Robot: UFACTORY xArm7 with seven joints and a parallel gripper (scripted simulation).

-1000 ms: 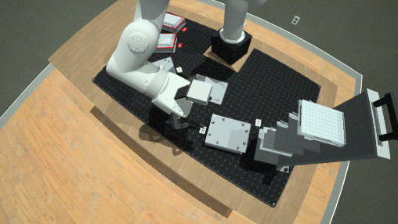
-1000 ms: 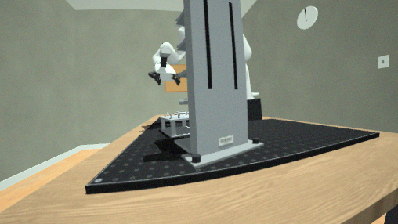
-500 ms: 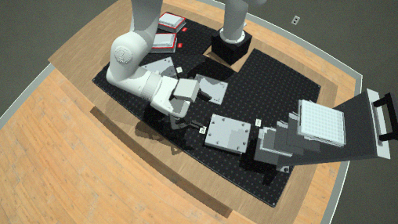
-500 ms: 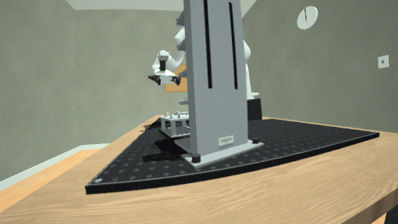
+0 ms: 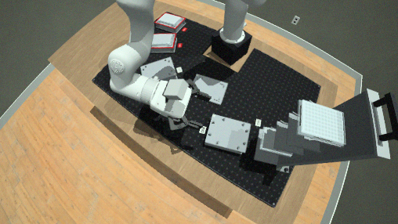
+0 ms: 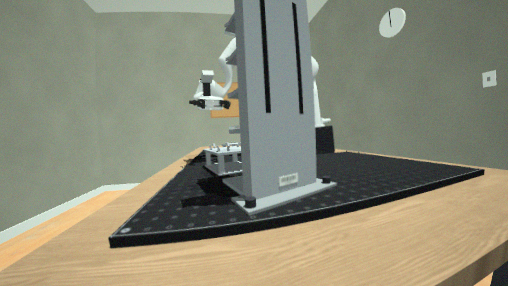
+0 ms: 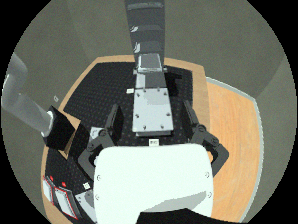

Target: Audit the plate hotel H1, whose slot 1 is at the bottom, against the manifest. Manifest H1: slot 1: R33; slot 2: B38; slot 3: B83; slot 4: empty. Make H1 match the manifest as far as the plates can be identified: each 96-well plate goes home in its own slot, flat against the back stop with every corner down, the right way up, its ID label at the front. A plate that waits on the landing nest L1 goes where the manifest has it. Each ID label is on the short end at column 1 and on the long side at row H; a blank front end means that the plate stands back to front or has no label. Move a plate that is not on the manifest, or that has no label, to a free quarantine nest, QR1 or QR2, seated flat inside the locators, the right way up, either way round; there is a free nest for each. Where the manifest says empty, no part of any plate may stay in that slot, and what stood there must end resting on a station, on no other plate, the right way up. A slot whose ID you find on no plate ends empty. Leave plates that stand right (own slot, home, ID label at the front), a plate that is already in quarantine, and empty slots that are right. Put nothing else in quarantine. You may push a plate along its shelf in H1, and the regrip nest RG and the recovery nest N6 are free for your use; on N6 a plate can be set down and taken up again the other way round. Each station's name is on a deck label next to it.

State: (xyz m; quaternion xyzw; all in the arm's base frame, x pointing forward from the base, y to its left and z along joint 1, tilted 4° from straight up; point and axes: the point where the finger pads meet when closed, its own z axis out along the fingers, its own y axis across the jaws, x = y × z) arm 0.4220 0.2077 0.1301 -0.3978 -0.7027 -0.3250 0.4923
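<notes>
Now: the white 96-well plate 14 cm behind my hand, 25 cm to the left of it and 13 cm above it. The rest, counted from my hand: grey plate: 14 cm behind, 25 cm to the left, 10 cm below; then red-edged quarantine nest: 36 cm behind, 63 cm to the right, 18 cm below; then plate hotel H1: 17 cm behind, 32 cm to the left, 1 cm below.
</notes>
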